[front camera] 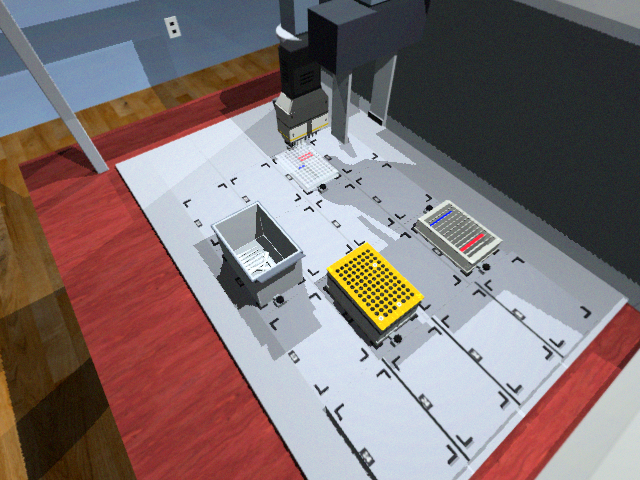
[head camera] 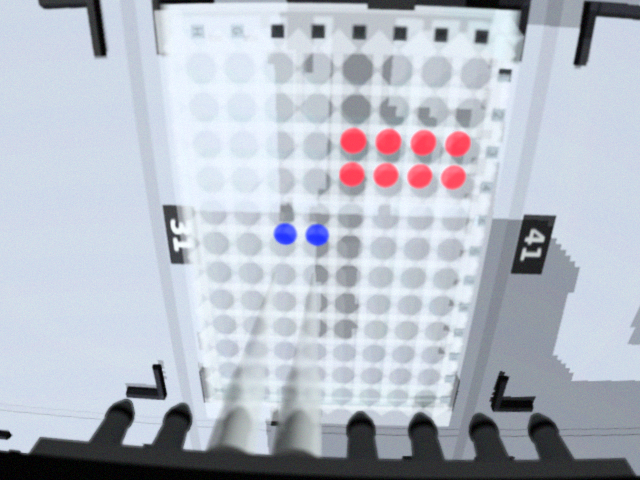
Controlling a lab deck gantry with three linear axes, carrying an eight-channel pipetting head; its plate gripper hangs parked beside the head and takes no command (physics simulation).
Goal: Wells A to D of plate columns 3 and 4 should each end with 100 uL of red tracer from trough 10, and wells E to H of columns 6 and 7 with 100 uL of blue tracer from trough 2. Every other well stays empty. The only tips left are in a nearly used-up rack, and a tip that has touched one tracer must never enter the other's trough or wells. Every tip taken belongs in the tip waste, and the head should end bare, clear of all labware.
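Observation:
The plate [front camera: 316,178] [head camera: 180,129] lies under my head camera. Red wells [head camera: 388,141] fill A to D of columns 3 and 4. Blue wells [head camera: 300,234] show at E and F of column 6. My pipetting head [front camera: 302,111] [head camera: 336,467] is at the plate's rear edge and carries two adjacent pale tips [head camera: 232,428] [head camera: 297,431]; their ends appear over E and F of column 7, height unclear. No blue shows in them. The yellow tip rack [front camera: 416,299] shows three white tips. The trough block [front camera: 443,251] holds blue [front camera: 440,218] and red [front camera: 471,242] liquid. The plate gripper cannot be made out clearly.
The tall open tip waste bin [front camera: 281,286] stands left of the tip rack, with pale tips inside. Gantry posts [front camera: 341,108] stand behind the plate, close to the head. Small dark knobs [front camera: 279,299] stand beside the labware.

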